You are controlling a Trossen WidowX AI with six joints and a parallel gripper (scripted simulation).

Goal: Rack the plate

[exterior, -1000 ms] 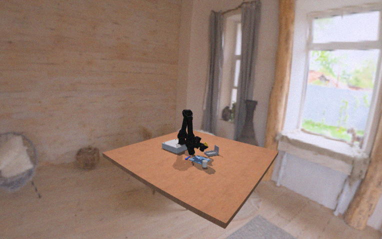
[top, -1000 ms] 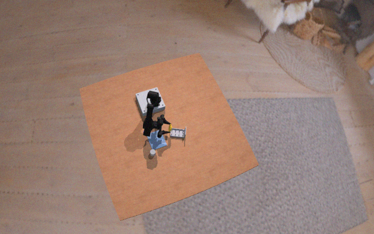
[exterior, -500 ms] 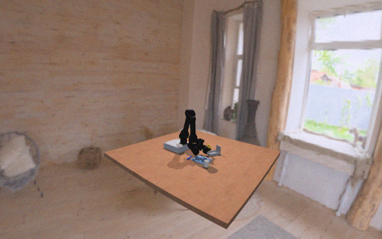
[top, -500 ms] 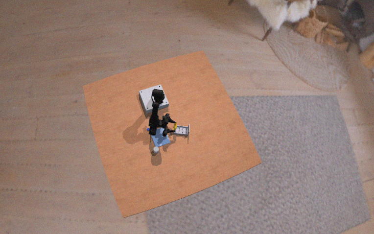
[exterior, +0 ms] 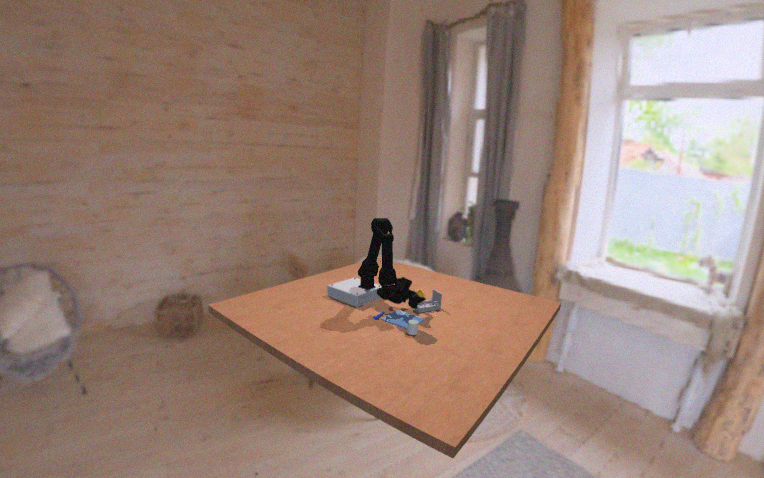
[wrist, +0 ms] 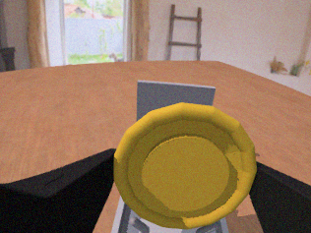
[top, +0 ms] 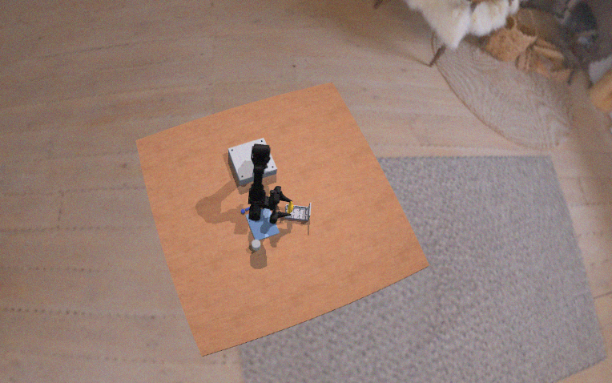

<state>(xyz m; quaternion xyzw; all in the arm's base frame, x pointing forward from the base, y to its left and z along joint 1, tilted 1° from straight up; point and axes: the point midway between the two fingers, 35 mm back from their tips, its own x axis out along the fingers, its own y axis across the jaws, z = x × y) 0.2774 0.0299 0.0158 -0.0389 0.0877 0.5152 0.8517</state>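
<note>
Right now the grey dish rack is 1 cm ahead of my gripper tip, 3 cm to the left of it and 4 cm below it. From my gripper tip the other things lie so: yellow plate: 1 cm to the right; blue spoon: 10 cm behind, 21 cm to the right, 6 cm below; light blue mat: 1 cm ahead, 16 cm to the right, 6 cm below.
</note>
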